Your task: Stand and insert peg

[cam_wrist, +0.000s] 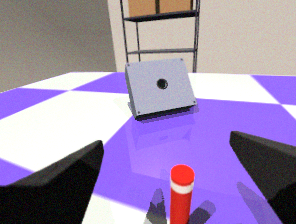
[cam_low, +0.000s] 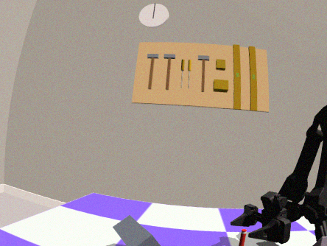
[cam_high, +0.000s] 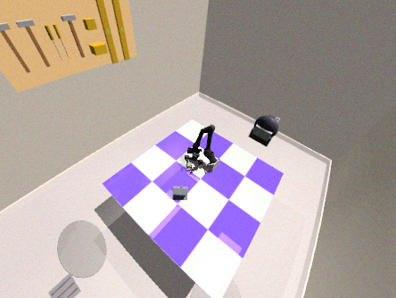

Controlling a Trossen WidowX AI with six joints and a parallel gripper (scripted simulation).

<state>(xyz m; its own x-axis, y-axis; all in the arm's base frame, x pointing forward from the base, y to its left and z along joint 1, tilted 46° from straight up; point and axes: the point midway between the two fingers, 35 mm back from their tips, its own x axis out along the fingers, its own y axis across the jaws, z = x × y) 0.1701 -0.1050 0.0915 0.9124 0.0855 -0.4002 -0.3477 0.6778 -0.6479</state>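
The red peg is 3 cm below my gripper tip, 2 cm behind it and 1 cm to the right of it. The rest, counted from my gripper tip: grey sloped panel: 23 cm ahead, 7 cm to the left, 4 cm below.
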